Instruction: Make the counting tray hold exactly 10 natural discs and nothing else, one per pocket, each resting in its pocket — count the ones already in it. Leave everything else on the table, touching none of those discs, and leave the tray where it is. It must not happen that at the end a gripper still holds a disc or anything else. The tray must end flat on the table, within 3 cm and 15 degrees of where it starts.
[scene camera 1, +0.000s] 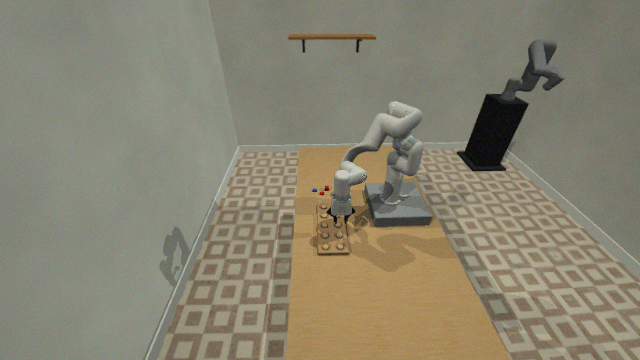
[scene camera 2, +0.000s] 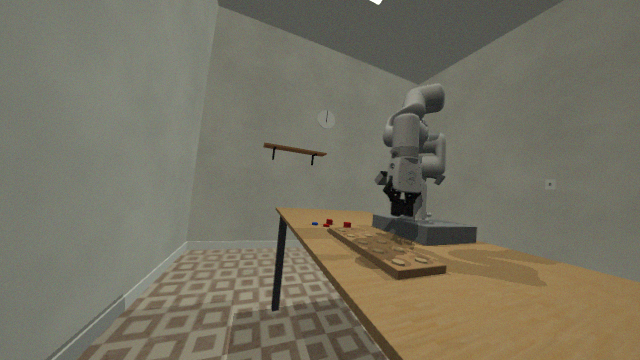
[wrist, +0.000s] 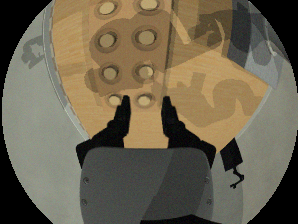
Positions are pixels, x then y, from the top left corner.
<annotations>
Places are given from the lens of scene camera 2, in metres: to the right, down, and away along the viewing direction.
my gripper (scene camera 2: 401, 215): 0.24, 0.11, 0.52
wooden counting tray (scene camera 2: 412, 269): 0.20, 0.20, 0.38
</annotations>
